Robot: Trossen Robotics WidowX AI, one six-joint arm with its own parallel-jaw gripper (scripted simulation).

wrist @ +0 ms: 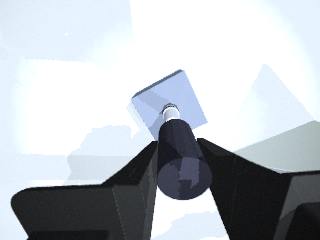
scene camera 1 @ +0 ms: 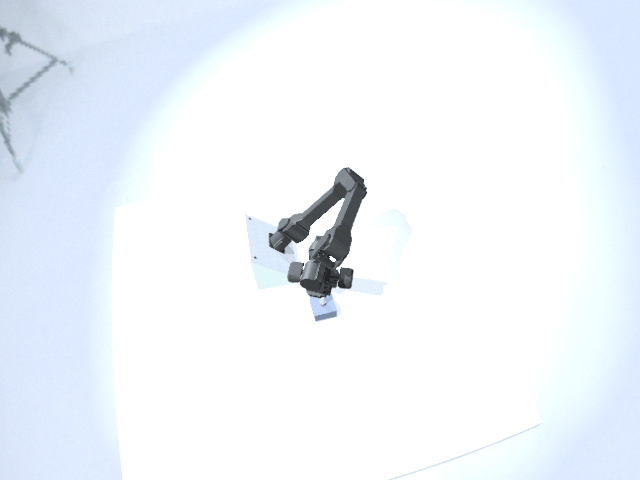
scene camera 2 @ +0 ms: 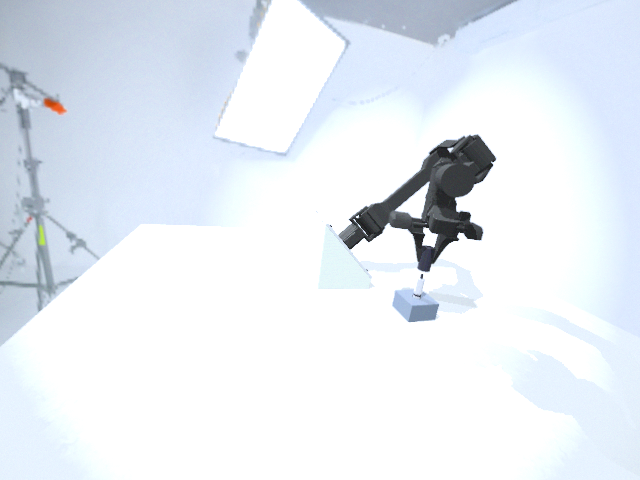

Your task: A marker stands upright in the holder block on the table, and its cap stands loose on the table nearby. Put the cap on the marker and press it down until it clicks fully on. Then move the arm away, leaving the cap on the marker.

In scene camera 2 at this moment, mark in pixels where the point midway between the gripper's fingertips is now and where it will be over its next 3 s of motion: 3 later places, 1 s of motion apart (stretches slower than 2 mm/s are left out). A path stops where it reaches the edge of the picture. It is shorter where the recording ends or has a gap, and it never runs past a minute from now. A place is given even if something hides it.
The gripper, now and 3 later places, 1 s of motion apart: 425,262; 420,282; 423,265; 424,258
